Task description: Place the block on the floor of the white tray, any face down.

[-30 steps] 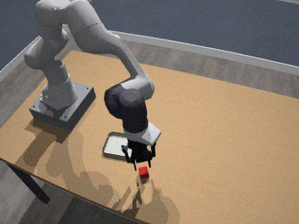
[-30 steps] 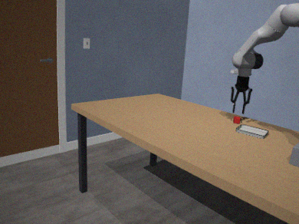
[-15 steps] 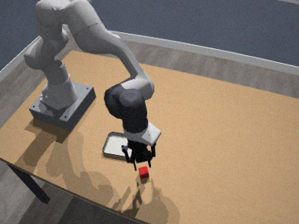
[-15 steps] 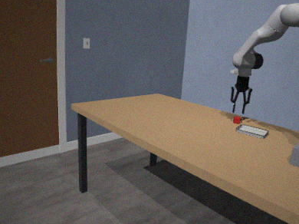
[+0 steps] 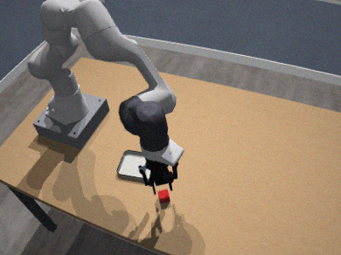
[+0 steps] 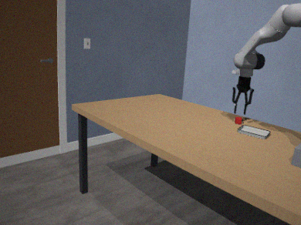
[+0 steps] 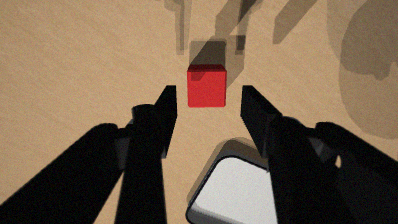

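The block lies 8 cm below my hand. Also, from my hand: tray 15 cm behind, 11 cm to the left, 9 cm below.
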